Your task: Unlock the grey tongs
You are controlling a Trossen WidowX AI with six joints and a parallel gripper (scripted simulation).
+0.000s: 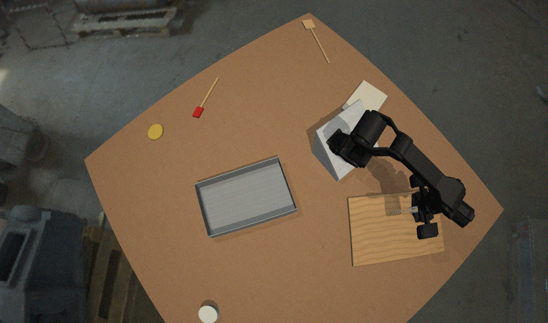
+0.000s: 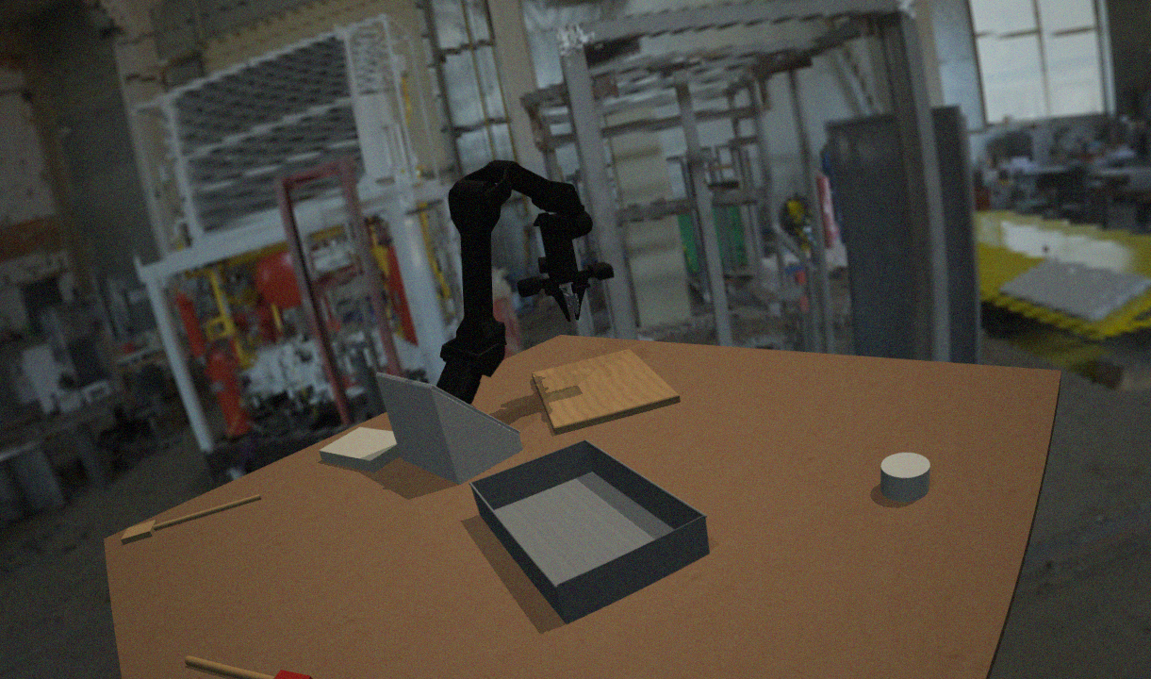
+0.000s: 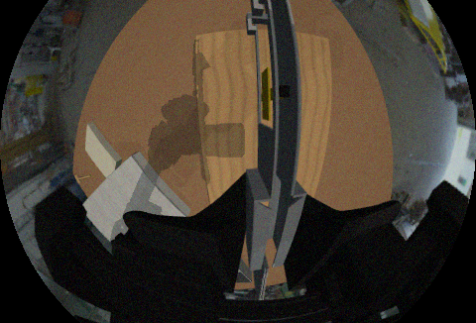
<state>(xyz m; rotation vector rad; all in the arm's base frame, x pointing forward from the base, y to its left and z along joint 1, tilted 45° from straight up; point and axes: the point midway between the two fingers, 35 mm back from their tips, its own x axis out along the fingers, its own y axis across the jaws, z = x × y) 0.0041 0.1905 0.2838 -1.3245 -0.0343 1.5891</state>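
The wooden board lies 15 cm below my gripper tip, 2 cm to the left of it and 1 cm ahead of it. Also, from my gripper tip: roasting tin 44 cm to the right, 32 cm ahead, 13 cm below; cream slab 38 cm to the right, 27 cm behind, 14 cm below; white cylinder 69 cm ahead, 23 cm to the right, 14 cm below.
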